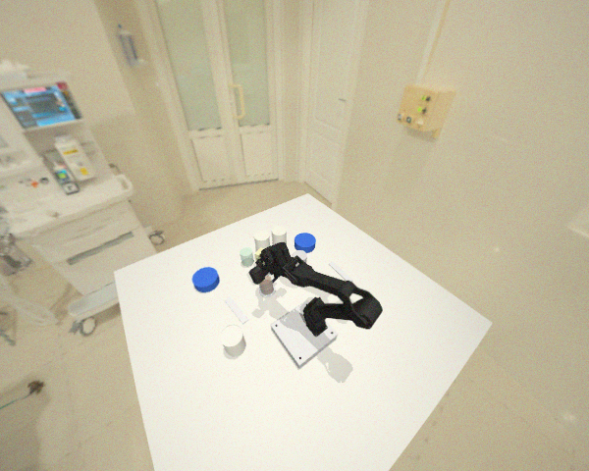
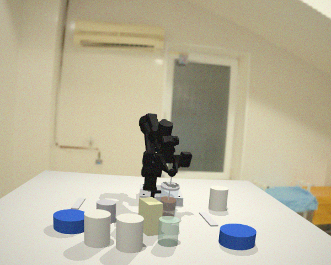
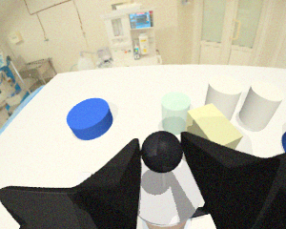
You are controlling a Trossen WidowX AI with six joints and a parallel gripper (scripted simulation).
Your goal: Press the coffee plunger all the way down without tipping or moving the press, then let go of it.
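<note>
Right now the coffee press is 2 cm behind my gripper tip, 2 cm to the right of it and 10 cm below it. Round my gripper tip: pale yellow block: 9 cm ahead, 8 cm to the right, 14 cm below; then pale green glass: 18 cm ahead, 2 cm to the right, 15 cm below.
</note>
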